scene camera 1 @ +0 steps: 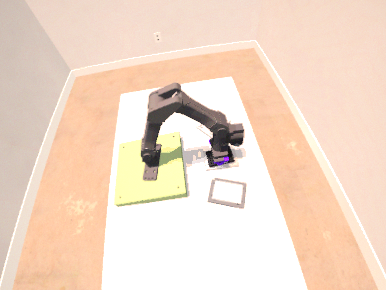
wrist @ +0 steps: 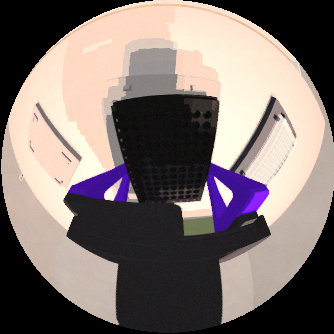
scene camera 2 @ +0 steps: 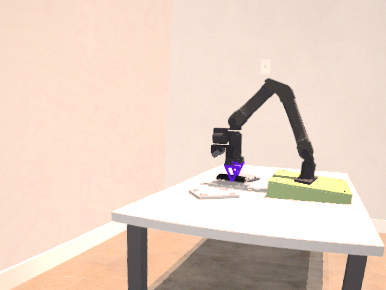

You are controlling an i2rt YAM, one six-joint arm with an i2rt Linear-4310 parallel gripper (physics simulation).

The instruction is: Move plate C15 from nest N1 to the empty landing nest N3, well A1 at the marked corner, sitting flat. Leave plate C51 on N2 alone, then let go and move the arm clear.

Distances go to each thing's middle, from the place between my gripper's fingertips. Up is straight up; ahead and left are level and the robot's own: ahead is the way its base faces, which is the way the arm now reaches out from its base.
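Scene:
With respect to the black gridded plate (wrist: 166, 140), my hand is 1 cm short of it and 1 cm below it. The grey-framed white plate (wrist: 276, 148) is 17 cm to the right of my hand, 4 cm ahead of it and 1 cm below it. Going by their middles, the black gridded plate is the nearest to my hand of the things named here.

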